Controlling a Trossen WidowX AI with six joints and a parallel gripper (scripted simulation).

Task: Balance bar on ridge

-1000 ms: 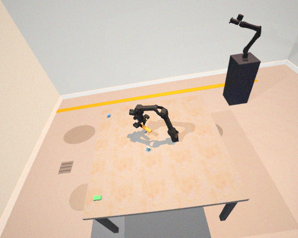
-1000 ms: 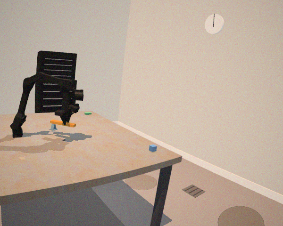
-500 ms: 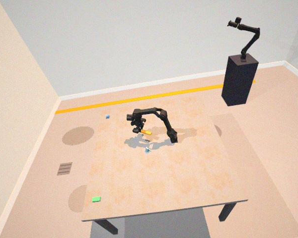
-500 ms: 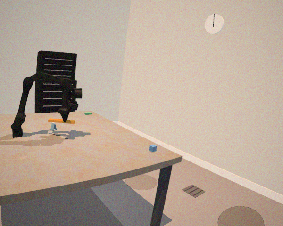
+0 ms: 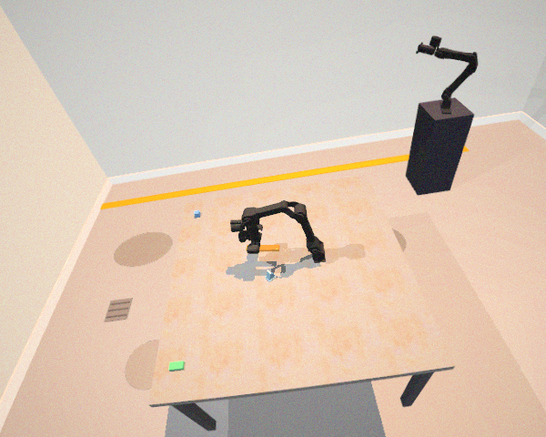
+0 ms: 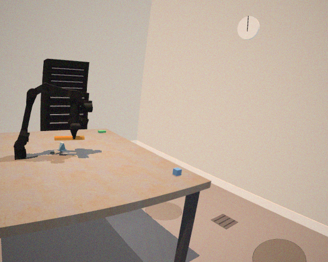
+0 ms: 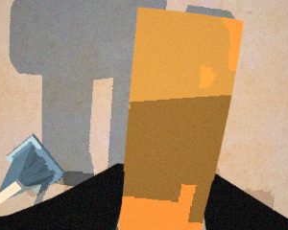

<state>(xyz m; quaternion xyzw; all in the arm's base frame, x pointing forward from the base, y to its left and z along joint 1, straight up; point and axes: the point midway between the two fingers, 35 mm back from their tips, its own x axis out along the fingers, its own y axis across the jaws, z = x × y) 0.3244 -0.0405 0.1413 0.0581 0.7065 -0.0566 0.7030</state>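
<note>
My gripper tip is 30 mm past the orange bar. Round my gripper tip: flat green block (540 mm to the left, 420 mm ahead, 100 mm below); then blue cube (460 mm to the right, 420 mm ahead, 90 mm below).
</note>
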